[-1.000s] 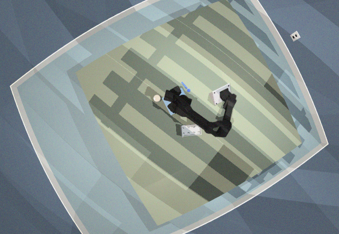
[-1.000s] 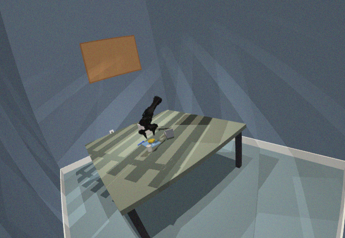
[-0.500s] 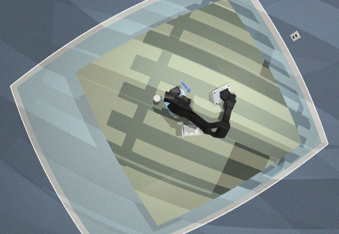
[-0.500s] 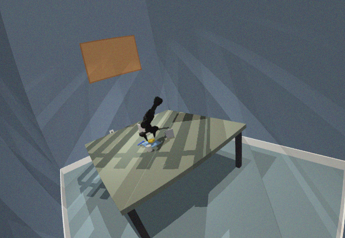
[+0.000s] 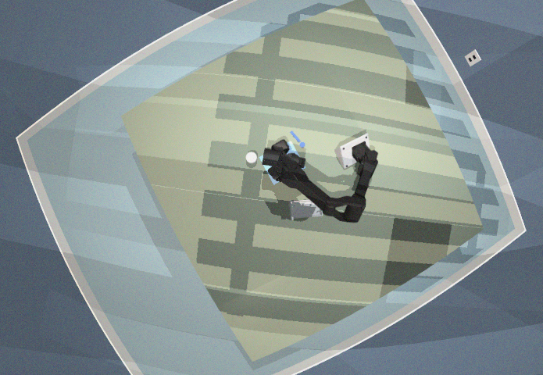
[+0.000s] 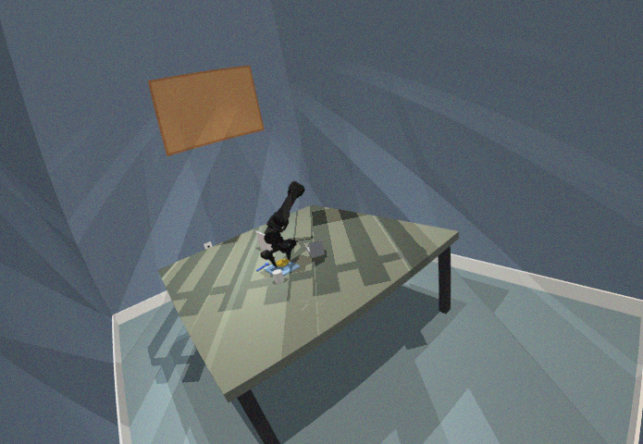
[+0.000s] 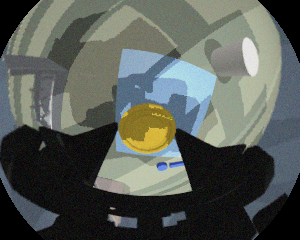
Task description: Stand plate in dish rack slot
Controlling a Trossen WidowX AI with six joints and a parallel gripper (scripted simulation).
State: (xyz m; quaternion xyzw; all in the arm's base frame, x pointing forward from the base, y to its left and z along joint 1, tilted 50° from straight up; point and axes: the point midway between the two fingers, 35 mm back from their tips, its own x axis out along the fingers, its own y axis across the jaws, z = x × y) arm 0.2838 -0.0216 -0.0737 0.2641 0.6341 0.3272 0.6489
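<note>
Right now the light blue mat is 2 cm to the right of my gripper tip, 2 cm ahead of it and 1 cm below it. From my gripper tip the other things lie so: white cup 12 cm ahead, 9 cm to the right, 1 cm above; then yellow plate 1 cm above; then blue utensil 8 cm behind, 7 cm to the right, 1 cm below.
</note>
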